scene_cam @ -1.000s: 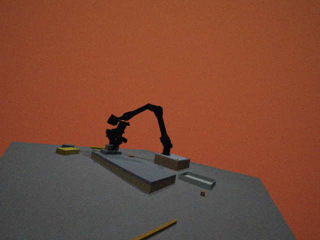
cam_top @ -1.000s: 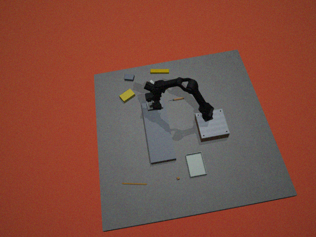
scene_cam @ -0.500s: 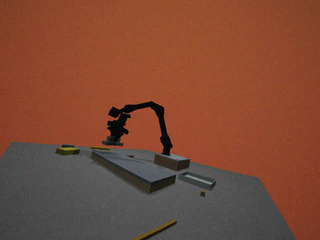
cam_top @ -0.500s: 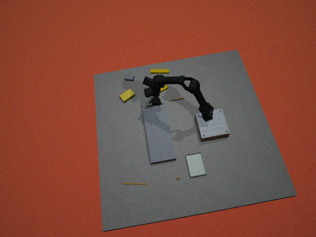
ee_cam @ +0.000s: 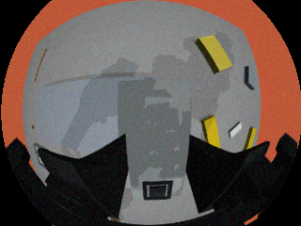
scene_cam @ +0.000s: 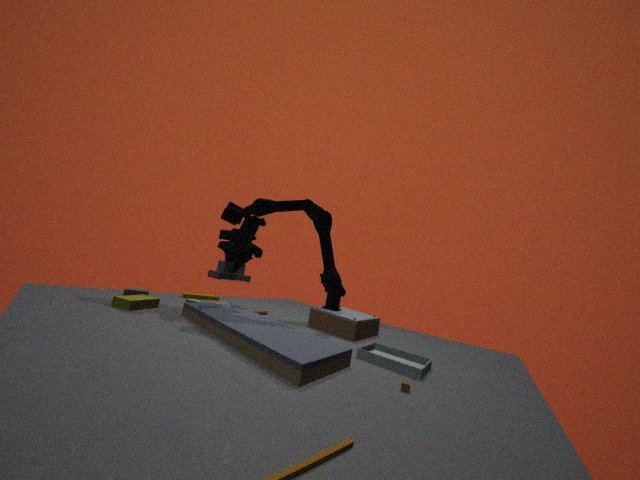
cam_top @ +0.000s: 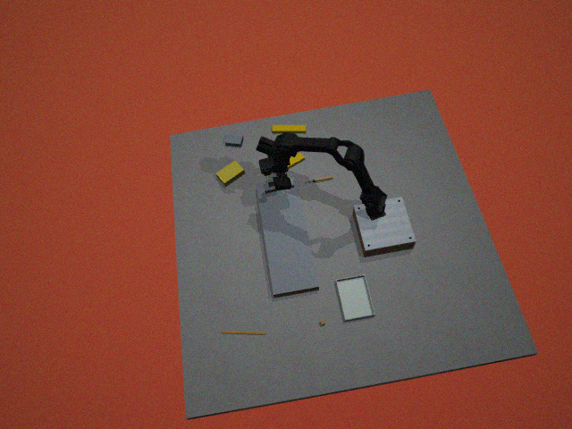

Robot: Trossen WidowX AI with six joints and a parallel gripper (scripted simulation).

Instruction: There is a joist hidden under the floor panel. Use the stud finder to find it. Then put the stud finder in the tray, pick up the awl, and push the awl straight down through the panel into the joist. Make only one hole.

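My gripper tip is now 20 mm below the stud finder and 20 mm past it. Round my gripper tip: white piece: 260 mm to the right, 150 mm below, 80 mm behind; awl: 190 mm behind, 150 mm below, 30 mm to the right; grey block: 380 mm to the right, 150 mm below, 90 mm ahead.
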